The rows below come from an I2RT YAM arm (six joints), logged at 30 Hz.
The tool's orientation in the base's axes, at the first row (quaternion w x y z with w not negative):
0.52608 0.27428 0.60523 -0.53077
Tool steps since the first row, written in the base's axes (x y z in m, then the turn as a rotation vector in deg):
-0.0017 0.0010 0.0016 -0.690 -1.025 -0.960
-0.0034 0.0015 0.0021 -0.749 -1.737 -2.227
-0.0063 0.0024 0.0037 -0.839 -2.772 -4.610
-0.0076 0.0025 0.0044 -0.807 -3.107 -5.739
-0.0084 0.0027 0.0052 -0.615 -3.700 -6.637
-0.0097 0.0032 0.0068 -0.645 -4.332 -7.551
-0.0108 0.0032 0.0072 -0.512 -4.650 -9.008
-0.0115 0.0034 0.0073 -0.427 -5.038 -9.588
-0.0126 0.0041 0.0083 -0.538 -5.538 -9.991
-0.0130 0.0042 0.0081 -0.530 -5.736 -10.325
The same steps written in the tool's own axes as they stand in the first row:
-0.0012 -0.0018 -0.0013 1.327 -0.568 0.604
-0.0013 -0.0033 -0.0023 2.682 -0.376 1.098
-0.0021 -0.0062 -0.0040 5.154 0.091 1.752
-0.0024 -0.0076 -0.0044 6.268 0.423 1.943
-0.0030 -0.0085 -0.0048 7.179 0.742 2.456
-0.0042 -0.0101 -0.0055 8.179 0.858 2.927
-0.0042 -0.0112 -0.0059 9.564 1.401 3.099
-0.0041 -0.0119 -0.0063 10.164 1.571 3.422
-0.0049 -0.0130 -0.0072 10.684 1.472 3.802
-0.0046 -0.0132 -0.0075 11.037 1.541 3.950

